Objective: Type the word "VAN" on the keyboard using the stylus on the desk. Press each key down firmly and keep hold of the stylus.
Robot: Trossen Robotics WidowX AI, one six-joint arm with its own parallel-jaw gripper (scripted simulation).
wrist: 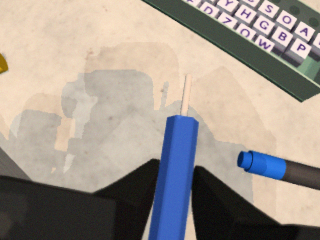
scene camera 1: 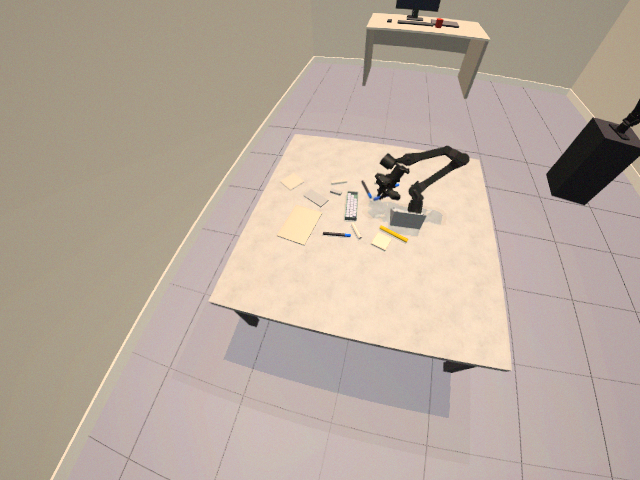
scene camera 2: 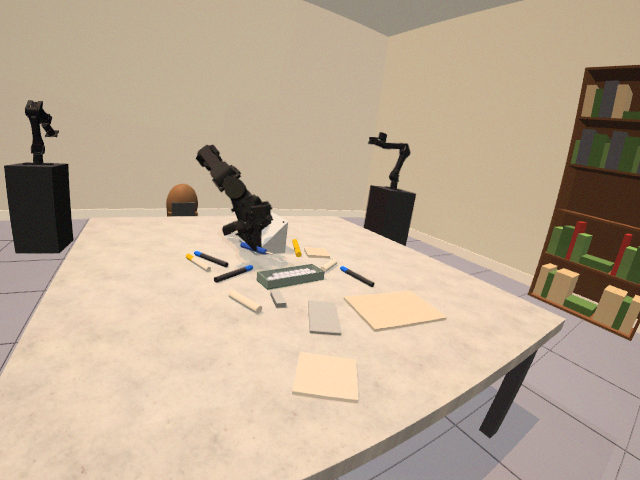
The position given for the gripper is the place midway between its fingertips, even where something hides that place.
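You can see the gripper (scene camera 2: 258,250), and there's a second view of the gripper (wrist: 175,170). Then there's a grey pad (scene camera 2: 323,319), though that pad is out of frame in the wrist view.
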